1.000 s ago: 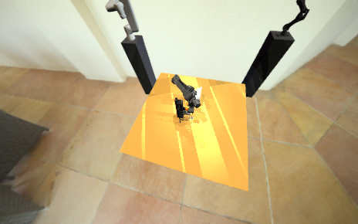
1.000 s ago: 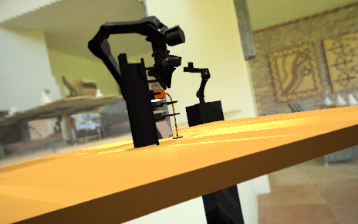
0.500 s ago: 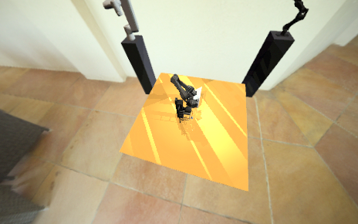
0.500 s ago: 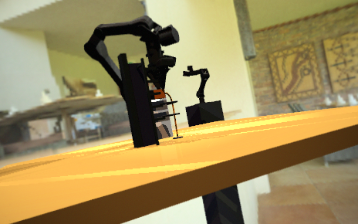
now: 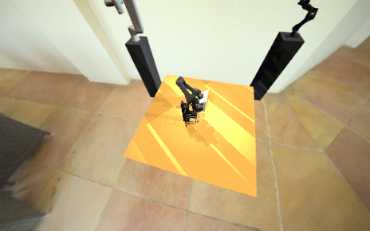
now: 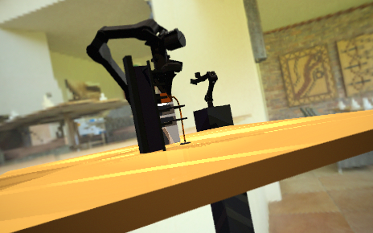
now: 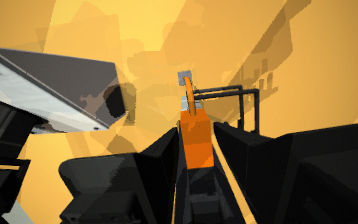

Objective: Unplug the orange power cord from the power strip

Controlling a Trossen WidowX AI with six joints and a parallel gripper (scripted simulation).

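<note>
The orange plug is 3 cm to the right of my gripper tip.
</note>
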